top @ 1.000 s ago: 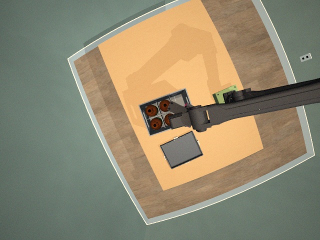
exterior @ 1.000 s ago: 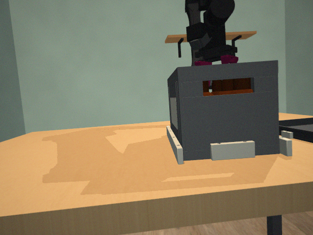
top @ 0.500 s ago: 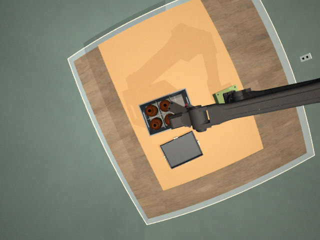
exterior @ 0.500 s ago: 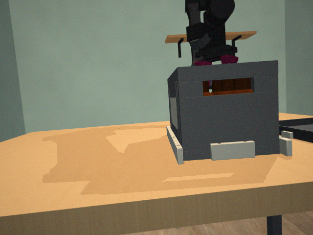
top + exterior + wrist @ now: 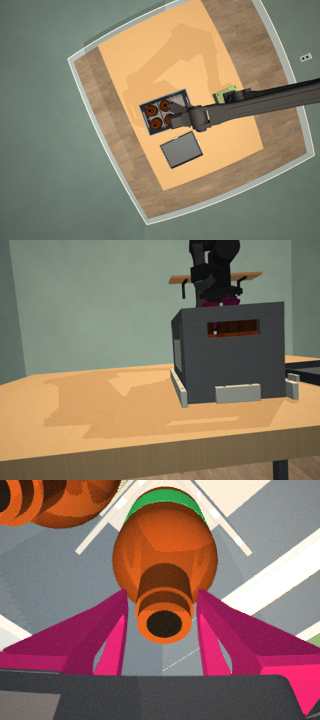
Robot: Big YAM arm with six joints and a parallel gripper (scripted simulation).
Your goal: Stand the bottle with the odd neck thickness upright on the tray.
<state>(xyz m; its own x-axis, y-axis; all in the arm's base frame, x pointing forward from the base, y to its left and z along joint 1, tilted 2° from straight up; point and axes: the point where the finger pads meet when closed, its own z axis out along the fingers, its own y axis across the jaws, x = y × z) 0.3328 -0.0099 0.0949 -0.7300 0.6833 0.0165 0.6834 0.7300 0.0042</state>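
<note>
My hand is 9 cm short of the dark grey crate, 7 cm above it and 4 cm to the left of it. From my hand the other things lie so: grey tray: 24 cm to the left, 14 cm below, 8 cm ahead.
</note>
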